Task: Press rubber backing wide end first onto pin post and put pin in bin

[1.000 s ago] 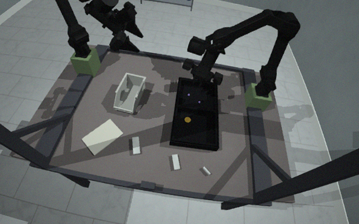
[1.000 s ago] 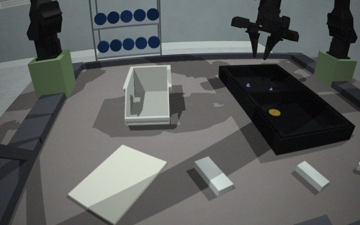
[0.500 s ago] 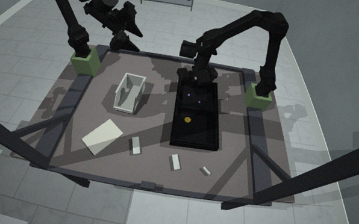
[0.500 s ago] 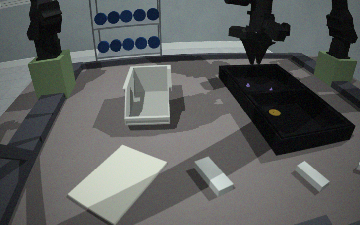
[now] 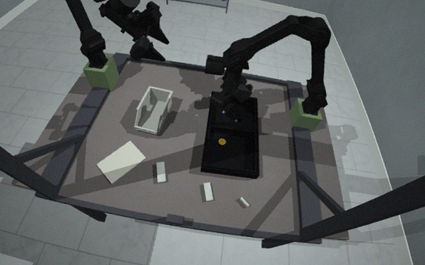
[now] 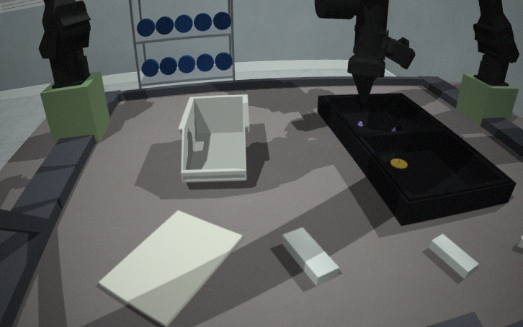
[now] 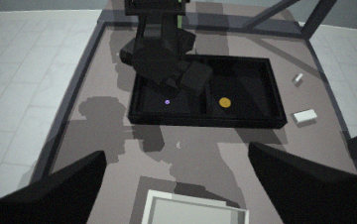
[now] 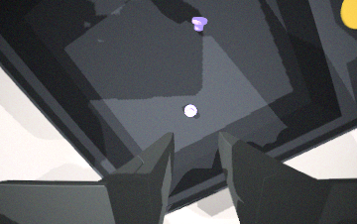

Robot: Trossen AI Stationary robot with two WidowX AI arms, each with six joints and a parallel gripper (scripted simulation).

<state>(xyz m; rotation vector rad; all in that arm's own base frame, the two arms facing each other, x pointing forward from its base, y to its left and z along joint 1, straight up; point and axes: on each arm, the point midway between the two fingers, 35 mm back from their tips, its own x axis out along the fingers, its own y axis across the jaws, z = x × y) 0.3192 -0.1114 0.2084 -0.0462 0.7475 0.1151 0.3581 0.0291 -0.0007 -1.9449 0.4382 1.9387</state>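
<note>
The yellow pin is 15 cm behind my right hand, 1 cm to the right of it and 8 cm below it. Also, from my right hand: cream flat plate (32 cm behind, 34 cm to the left, 9 cm below); black tray (10 cm behind, 5 cm to the right, 7 cm below); white bin (9 cm behind, 28 cm to the left, 5 cm below).
</note>
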